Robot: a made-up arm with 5 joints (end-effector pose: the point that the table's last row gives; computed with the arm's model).
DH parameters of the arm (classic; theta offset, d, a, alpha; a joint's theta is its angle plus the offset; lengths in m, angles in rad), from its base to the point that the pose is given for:
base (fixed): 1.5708 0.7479 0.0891 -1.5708
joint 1: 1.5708 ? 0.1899 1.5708
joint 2: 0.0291 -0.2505 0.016 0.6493
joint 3: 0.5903 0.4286 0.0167 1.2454
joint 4: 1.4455 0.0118 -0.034 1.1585
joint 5: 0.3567 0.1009 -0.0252 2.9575
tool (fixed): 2.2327 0.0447 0 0
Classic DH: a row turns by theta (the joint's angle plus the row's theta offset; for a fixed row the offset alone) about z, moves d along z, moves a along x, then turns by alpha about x.
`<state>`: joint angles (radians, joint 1 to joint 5).
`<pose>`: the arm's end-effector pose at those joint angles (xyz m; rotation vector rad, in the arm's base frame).
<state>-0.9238 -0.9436 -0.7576 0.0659 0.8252</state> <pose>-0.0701 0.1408 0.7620 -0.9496 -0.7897 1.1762</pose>
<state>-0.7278 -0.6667 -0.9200 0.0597 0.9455</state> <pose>-0.0319 0.1785 0.7051 -0.9736 -0.5954 1.3213</pose>
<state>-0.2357 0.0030 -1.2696 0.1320 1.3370</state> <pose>-0.0050 0.1882 0.4995 -1.0269 -0.1638 1.5058</pose>
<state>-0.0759 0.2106 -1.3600 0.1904 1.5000</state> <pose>-0.0180 0.1553 0.4312 -1.0094 -0.0613 1.5096</pose>
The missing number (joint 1, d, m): 0.3027
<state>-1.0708 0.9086 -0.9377 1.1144 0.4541</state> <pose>-0.2022 0.5665 0.5942 0.5169 -1.6254 1.8055</pose>
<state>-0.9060 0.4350 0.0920 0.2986 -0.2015</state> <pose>-0.1539 0.4351 0.5726 -0.5575 1.7046 -2.4294</pose>
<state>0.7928 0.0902 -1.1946 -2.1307 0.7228</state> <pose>-0.0647 0.0200 0.5608 0.7001 -2.9285 0.5863</pose>
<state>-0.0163 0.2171 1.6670 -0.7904 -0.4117</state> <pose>-0.1312 0.1531 0.4595 -1.2289 1.2752 -1.4408</pose>
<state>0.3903 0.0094 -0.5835 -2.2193 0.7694</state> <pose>-0.0379 0.0917 0.5714 0.4139 -2.7911 -0.5296</pose>
